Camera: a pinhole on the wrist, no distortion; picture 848 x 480 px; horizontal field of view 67.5 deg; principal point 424.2 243.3 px. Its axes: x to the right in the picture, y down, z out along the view. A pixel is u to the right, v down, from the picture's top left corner.
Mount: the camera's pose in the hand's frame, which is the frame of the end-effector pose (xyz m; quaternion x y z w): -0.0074 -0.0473 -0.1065 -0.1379 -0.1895 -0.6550 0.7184
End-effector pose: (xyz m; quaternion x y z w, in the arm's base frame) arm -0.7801 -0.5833 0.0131 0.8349 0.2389 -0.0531 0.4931
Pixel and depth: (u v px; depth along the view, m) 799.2 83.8 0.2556
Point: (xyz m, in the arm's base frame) -0.8602 -0.7408 -0.1134
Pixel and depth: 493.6 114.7 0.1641
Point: -0.8181 -0.6438 0.0125
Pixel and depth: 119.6 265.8 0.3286
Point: -0.6871 -0.7901 0.1587
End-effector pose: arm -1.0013 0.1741 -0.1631 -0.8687 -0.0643 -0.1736 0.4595
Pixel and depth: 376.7 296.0 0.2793
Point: -0.9528 0.2284 -0.3128
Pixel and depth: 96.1 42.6 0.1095
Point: -1.0490 0.1194 -0.2019
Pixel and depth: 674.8 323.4 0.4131
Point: -0.9033 0.4518 -0.3294
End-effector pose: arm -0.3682 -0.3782 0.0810 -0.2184 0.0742 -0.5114 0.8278
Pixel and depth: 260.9 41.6 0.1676
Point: -0.3487 -0.2802 0.0650
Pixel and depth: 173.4 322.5 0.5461
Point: 0.0502 -0.1416 0.1625
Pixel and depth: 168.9 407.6 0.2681
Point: -0.1816 -0.3123 0.0847
